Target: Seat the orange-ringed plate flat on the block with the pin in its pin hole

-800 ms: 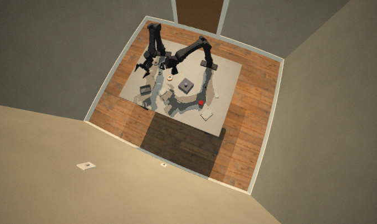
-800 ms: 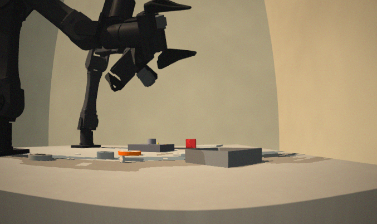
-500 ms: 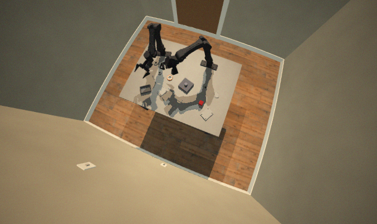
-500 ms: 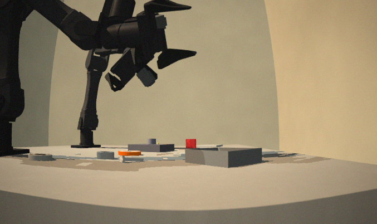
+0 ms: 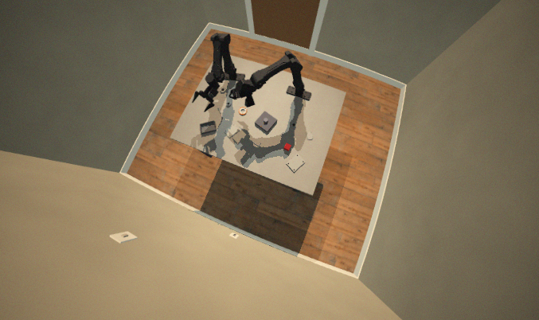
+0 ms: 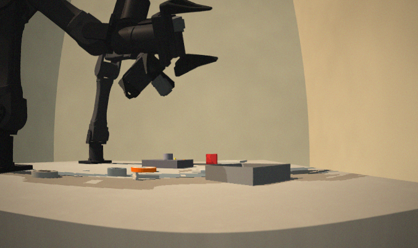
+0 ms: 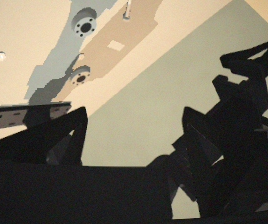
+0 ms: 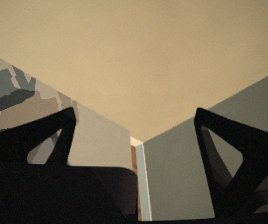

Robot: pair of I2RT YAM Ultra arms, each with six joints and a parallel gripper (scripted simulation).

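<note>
The orange-ringed plate lies 1 cm ahead of my left hand, 3 cm to the left of it and 20 cm below it. From my left hand the other things lie so: red cube: 20 cm ahead, 45 cm to the left, 19 cm below; then grey block: 7 cm ahead, 23 cm to the left, 19 cm below; then grey tray: 22 cm ahead, 19 cm to the right, 20 cm below.
</note>
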